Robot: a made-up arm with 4 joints.
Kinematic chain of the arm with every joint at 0, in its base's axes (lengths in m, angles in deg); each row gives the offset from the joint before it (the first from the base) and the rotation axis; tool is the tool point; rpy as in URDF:
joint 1: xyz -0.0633 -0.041 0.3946 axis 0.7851 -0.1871 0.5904
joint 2: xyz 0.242 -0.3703 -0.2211 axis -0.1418 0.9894 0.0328
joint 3: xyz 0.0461 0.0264 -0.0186 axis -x
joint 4: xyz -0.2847 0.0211 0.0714 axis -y
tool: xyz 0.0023 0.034 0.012 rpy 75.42 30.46 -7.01
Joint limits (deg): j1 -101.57..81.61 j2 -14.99..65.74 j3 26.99..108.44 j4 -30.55..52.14
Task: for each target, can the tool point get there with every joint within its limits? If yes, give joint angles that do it. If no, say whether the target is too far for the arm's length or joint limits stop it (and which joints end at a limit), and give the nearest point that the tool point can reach.
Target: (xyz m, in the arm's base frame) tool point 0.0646 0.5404 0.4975
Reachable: no: joint limits stop it (at a limit: joint 1, joint 2, joint 4) | nearest point 0.0701 0.2290 0.0909 | short by 0.512 m
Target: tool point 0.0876 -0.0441 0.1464
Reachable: yes | joints 65.43 36.24 80.33 25.53
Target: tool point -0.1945 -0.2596 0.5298
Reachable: yes | joints -58.80 53.83 96.35 -10.24
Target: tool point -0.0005 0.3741 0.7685
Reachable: no: joint limits stop it (at a limit: joint 1, joint 2, joint 3, joint 4) | nearest point -0.1912 -0.0567 0.6589 | short by 0.484 m
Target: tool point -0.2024 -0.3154 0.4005
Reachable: yes | joints -47.38 12.34 50.67 -12.95
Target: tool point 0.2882 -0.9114 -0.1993
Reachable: no: too far | nearest point -0.0529 -0.3604 0.0566 | short by 0.697 m
